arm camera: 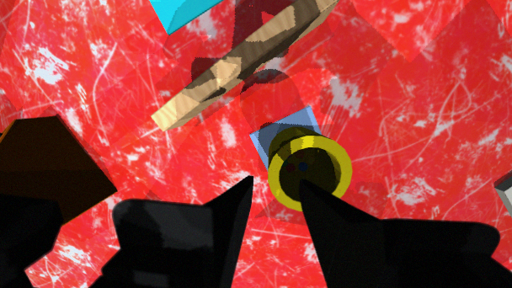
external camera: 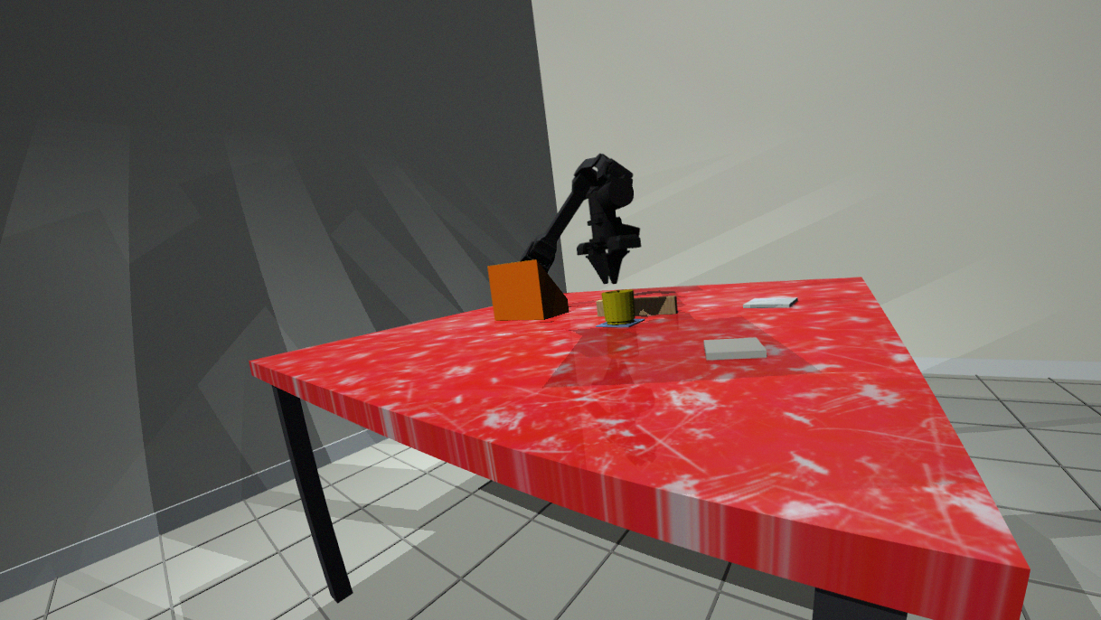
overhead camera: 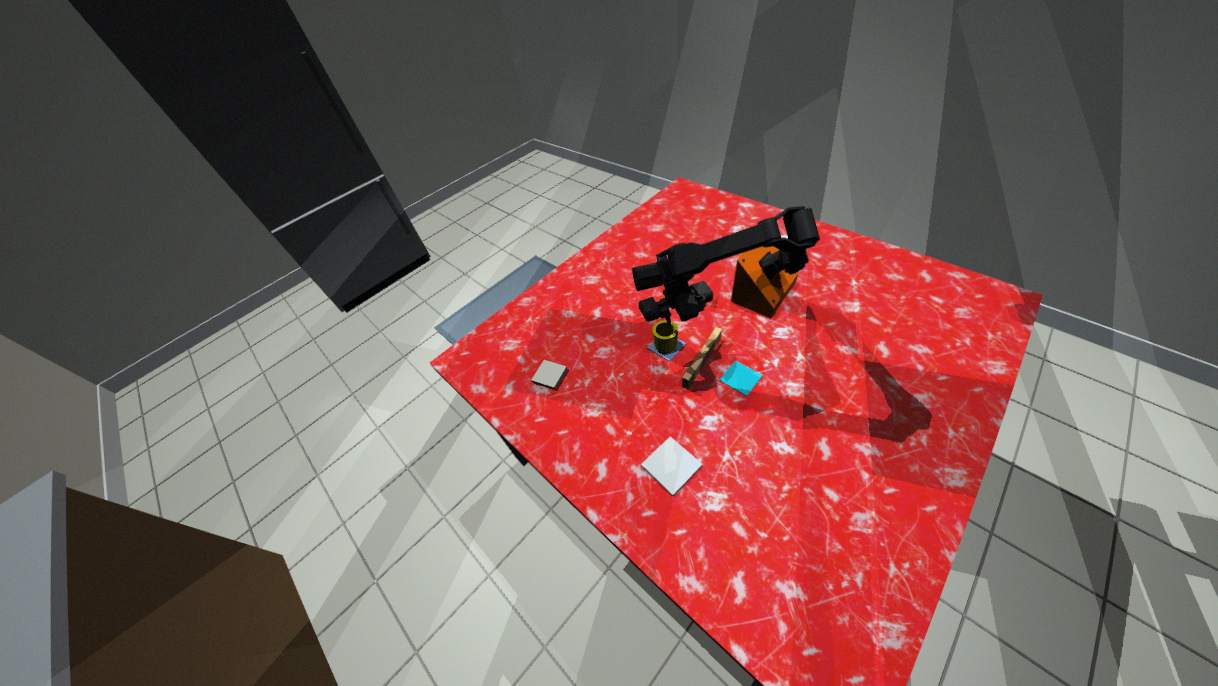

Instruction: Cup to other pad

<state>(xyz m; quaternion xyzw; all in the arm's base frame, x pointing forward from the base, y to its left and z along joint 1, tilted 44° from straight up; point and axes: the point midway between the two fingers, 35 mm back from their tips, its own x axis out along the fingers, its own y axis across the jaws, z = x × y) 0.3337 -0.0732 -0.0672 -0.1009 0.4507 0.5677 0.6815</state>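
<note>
The yellow cup lies 20 mm ahead of my gripper tip, 20 mm to the right of it and 50 mm below it. Round my gripper tip: wooden bar 10 mm ahead, 100 mm to the left, 80 mm below; then cyan pad 210 mm to the left, 100 mm below; then blue pad 20 mm ahead, 10 mm to the right, 100 mm below.
</note>
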